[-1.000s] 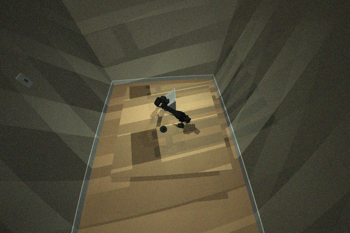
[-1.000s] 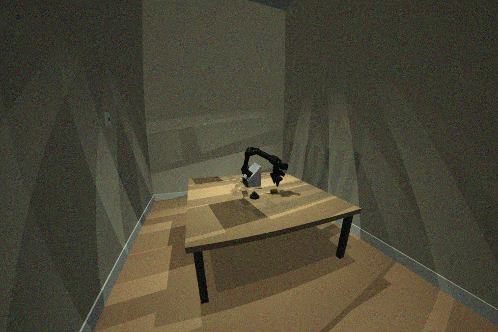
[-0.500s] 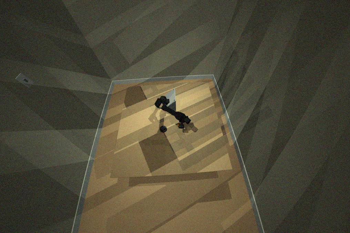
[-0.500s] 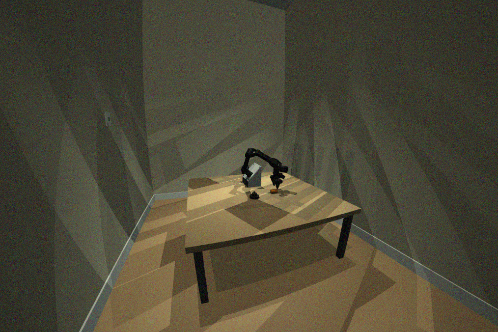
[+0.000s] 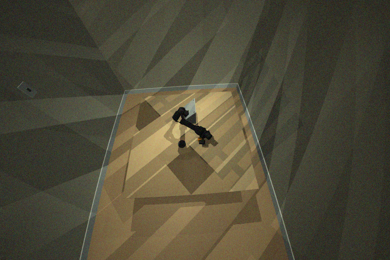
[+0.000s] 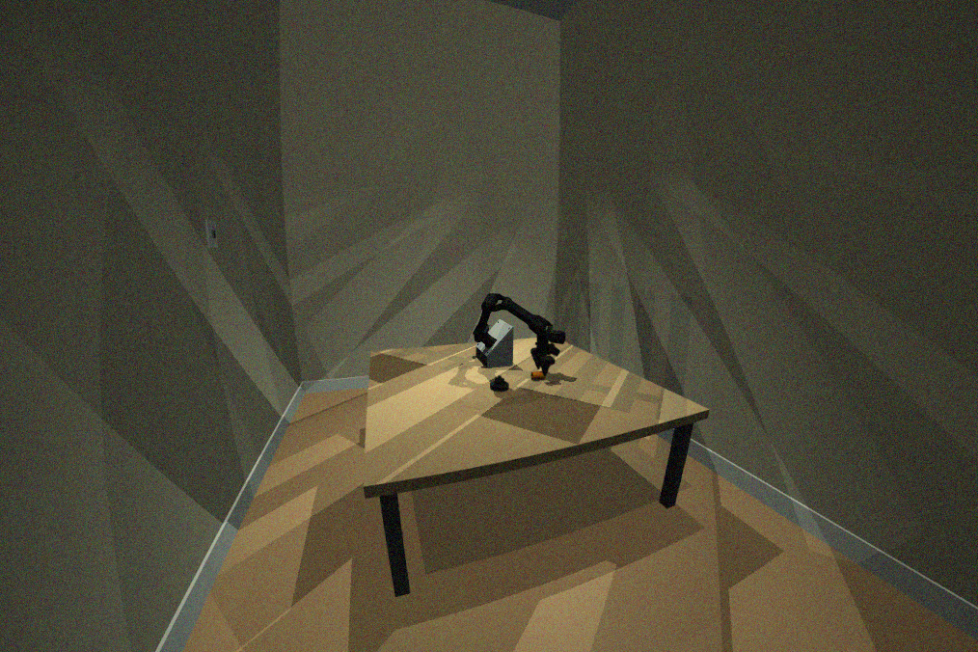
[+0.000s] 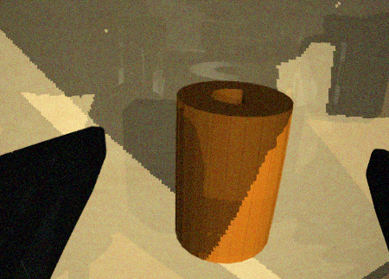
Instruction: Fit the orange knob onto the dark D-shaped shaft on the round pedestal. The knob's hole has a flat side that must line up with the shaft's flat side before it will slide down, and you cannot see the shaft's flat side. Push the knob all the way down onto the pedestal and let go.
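Right now my gripper tip is 20 mm to the left of the orange knob, 20 mm above it and 10 mm past it. Also, from my gripper tip: round dark pedestal: 230 mm to the right, 20 mm ahead, 10 mm below.
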